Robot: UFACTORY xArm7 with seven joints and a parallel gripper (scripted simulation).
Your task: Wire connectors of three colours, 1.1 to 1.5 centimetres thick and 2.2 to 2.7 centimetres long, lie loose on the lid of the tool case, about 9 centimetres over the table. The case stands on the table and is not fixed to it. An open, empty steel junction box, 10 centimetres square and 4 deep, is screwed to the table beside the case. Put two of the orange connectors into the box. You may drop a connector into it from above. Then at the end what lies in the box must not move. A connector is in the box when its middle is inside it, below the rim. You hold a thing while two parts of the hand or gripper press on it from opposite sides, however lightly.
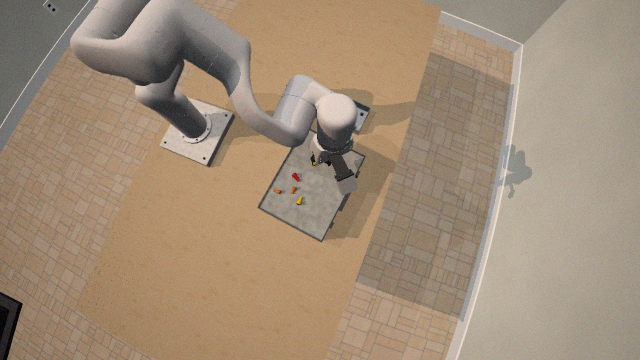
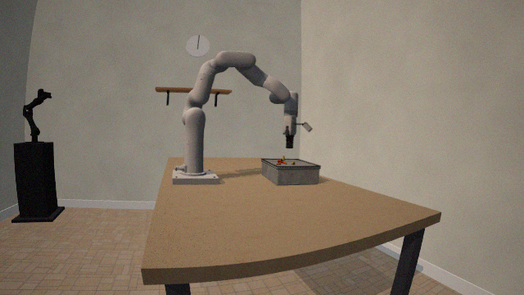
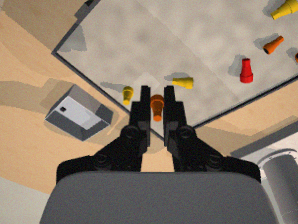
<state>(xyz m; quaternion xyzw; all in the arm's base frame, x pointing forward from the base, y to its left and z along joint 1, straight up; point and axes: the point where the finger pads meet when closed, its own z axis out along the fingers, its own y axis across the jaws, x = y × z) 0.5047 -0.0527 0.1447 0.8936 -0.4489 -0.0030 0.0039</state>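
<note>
The junction box floor is 230 mm to the left of my hand, 180 mm below it and 30 mm ahead of it. Also, from my hand: tool case 110 mm below, 60 mm to the right, 40 mm behind; then red connector 90 mm behind, 80 mm below, 60 mm to the right.
</note>
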